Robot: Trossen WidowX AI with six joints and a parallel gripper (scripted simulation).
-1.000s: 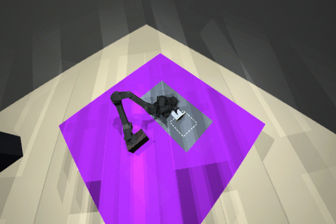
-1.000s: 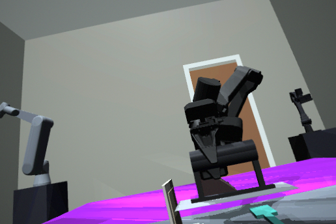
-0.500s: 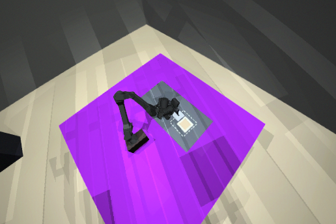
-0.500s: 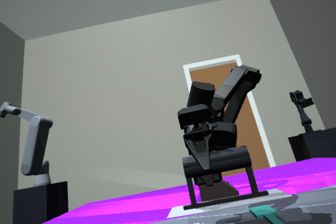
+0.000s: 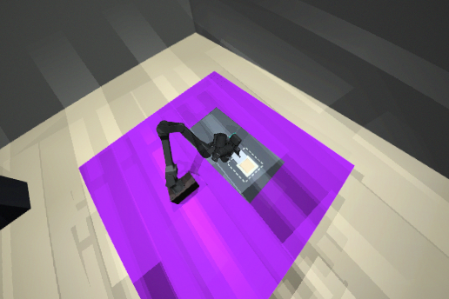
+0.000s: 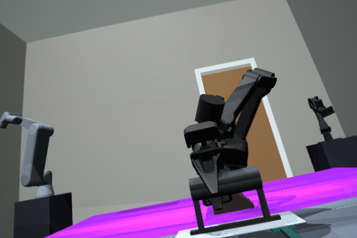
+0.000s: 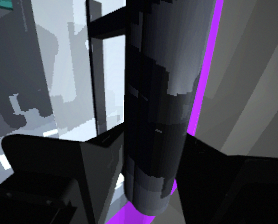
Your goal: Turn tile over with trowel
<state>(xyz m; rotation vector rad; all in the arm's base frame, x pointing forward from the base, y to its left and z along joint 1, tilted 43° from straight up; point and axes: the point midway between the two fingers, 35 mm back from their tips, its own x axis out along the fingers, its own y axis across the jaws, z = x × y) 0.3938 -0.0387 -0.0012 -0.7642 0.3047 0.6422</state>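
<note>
The grey mat is 100 mm below my gripper tip, 50 mm to the left of it and 20 mm behind it. The rest, counted from my gripper tip: teal trowel (110 mm to the left, 70 mm below, 50 mm behind); white tile (120 mm to the right, 80 mm below, 30 mm behind).
</note>
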